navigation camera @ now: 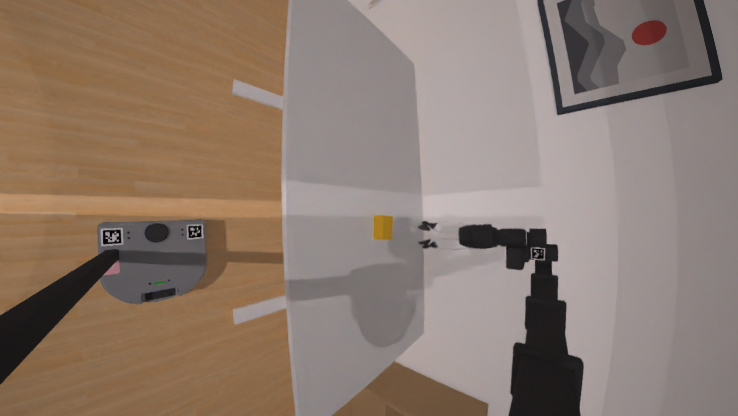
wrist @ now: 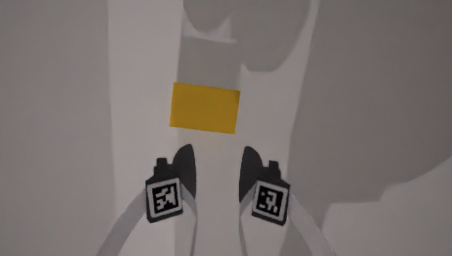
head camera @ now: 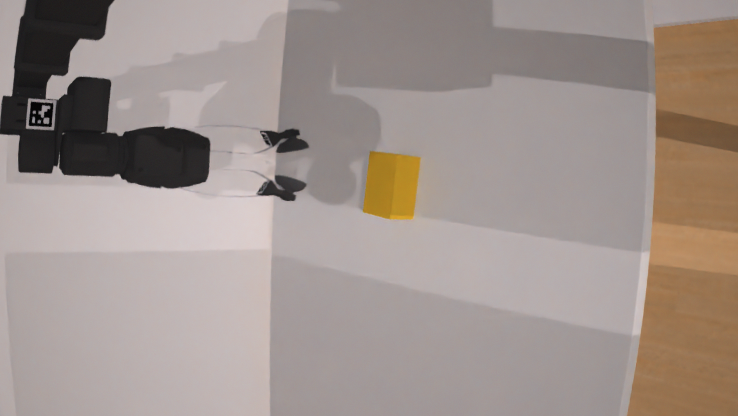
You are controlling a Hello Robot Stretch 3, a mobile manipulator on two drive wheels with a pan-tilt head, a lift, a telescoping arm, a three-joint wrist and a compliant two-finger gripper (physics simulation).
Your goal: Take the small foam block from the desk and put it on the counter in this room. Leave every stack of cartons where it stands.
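Frame: origin at the robot's base, x left, y back, z up, level; millimetres.
Where they show: gripper, fingertip midpoint: [navigation camera: 418,234] [wrist: 217,164] [head camera: 304,165]; robot's base at its link origin: [navigation camera: 157,231].
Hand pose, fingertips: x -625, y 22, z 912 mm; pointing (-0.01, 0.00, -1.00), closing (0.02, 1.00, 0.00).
Observation:
Each offset is from my fingertips to the top centre of the thing. "spot": to the spot under its first point. Level surfaces: height alone.
The small yellow foam block {dz -146, dx -29, dy -17 mm} [head camera: 391,185] [navigation camera: 382,227] [wrist: 205,108] stands on the white desk {dz -191 mm} [head camera: 465,289] [navigation camera: 351,129]. My gripper [head camera: 291,165] [navigation camera: 427,235] [wrist: 217,164] is open, with nothing between its fingers. In the head camera view it is to the left of the block, on the wall side, with its fingertips pointing at the block and a gap between them. In the wrist view the block lies beyond the fingertips, a little left of the middle between them. The counter does not show in these views.
The wall [head camera: 139,310] [navigation camera: 475,129] rises behind the desk, with a framed picture [navigation camera: 638,95] on it. A brown box-like piece {spot: dz -138, dx -347, dy +872 mm} [navigation camera: 428,387] is beside the desk's lower end in the navigation view. My base [navigation camera: 155,268] stands on the wooden floor {dz -911 mm} [navigation camera: 129,129] before the desk.

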